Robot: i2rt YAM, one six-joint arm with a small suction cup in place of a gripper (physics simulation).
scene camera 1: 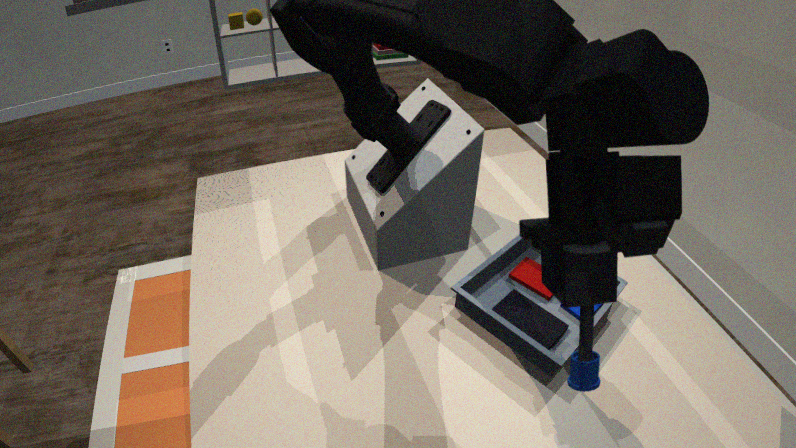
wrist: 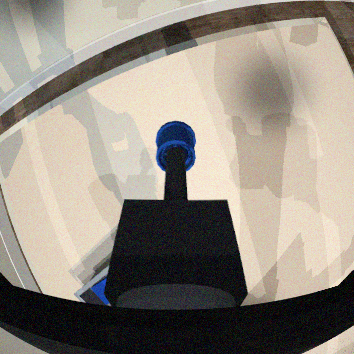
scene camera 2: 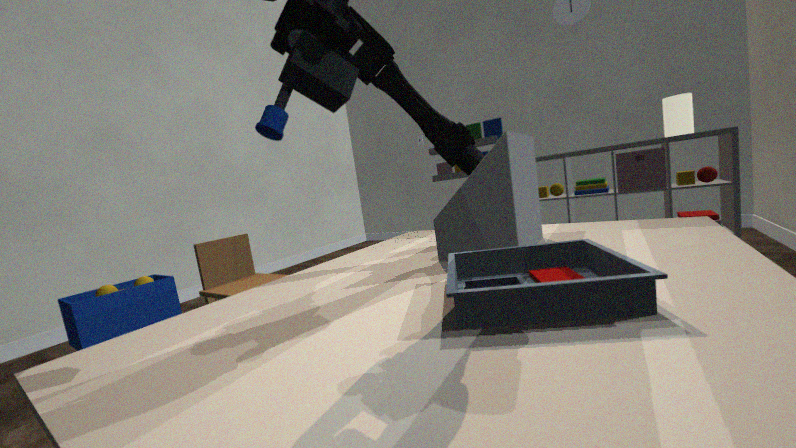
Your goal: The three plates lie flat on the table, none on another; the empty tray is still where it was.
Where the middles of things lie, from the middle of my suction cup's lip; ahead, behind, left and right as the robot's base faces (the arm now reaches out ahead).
Now: suction cup 26 cm above the black plate (scene camera 1: 542,326), 21 cm past it and 18 cm to the right of it. Round my suction cup: red plate (scene camera 1: 528,273) 29 cm behind, 26 cm to the left, 26 cm below.
